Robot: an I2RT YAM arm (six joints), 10 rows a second.
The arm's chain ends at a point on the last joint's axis. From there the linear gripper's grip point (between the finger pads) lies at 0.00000 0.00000 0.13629 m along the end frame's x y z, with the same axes.
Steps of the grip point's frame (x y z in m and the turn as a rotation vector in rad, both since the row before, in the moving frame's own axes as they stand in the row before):
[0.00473, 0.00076, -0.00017, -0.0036, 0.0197, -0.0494]
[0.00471, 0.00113, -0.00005, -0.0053, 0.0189, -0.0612]
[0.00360, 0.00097, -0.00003, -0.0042, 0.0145, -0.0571]
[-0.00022, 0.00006, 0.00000, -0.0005, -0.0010, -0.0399]
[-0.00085, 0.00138, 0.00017, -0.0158, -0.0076, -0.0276]
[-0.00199, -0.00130, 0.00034, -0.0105, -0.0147, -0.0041]
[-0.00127, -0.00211, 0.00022, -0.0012, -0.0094, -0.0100]
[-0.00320, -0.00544, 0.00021, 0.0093, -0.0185, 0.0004]
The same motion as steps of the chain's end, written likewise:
[0.00203, 0.00034, -0.00014, -0.0036, 0.0197, -0.0494]
[0.00211, 0.00049, -0.00002, -0.0053, 0.0189, -0.0612]
[0.00161, 0.00045, -0.00001, -0.0042, 0.0145, -0.0571]
[-0.00009, -0.00001, 0.00000, -0.0005, -0.0010, -0.0399]
[0.00016, -0.00079, 0.00019, -0.0158, -0.0076, -0.0276]
[0.00001, -0.00274, 0.00036, -0.0105, -0.0147, -0.0041]
[0.00001, -0.00228, 0.00023, -0.0012, -0.0094, -0.0100]
[-0.00068, -0.00417, 0.00024, 0.0093, -0.0185, 0.0004]

